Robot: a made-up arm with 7 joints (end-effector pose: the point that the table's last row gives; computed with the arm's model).
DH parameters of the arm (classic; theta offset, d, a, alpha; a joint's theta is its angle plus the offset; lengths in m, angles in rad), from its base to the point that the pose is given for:
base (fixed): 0 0.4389 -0.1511 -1.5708
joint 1: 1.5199 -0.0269 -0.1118 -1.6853
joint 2: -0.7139 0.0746 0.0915 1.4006
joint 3: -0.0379 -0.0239 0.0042 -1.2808
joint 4: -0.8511 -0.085 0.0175 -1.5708
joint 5: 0 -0.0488 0.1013 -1.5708
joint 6: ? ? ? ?
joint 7: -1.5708 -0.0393 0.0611 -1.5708
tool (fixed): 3.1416 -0.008 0 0
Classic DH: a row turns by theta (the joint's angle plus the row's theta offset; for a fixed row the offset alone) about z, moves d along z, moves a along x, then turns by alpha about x.
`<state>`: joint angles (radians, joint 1 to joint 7).
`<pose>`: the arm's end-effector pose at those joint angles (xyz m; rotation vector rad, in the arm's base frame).
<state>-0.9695 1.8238 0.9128 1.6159 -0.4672 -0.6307 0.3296</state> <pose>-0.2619 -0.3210 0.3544 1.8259 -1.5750 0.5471</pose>
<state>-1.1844 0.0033 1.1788 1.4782 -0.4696 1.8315 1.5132</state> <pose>-0.0166 0.0428 0.3531 -0.5289 1.7117 -0.1172</pose>
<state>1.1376 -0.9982 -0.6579 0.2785 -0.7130 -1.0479 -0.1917</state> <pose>0.0815 0.0366 0.5456 -0.2583 0.6220 0.0986</pose>
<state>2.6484 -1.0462 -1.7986 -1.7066 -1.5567 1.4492 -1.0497</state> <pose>0.0782 0.0597 0.4072 0.8417 -1.1679 -0.5385</pose>
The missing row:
joint 6: 1.5708 0.114 0.0568 1.5708
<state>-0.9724 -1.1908 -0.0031 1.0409 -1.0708 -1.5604 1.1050</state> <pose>-0.4356 0.2275 0.4418 -1.3636 -0.7816 -0.5656</pose>
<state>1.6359 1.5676 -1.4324 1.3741 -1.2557 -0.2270 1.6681</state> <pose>-0.1372 -0.0065 0.2979 2.8715 -1.0473 0.6933</pose>
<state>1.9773 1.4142 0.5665 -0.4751 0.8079 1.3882 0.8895</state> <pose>-0.1192 -0.1497 0.3523 -0.2439 2.1888 -0.7159</pose>
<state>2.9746 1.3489 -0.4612 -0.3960 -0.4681 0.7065 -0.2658</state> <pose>-0.1625 0.0140 0.3679 0.7482 2.3893 0.2774</pose>
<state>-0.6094 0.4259 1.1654 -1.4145 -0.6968 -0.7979 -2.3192</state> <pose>-0.0148 0.0919 0.5028 0.7313 -2.2386 0.3948</pose>
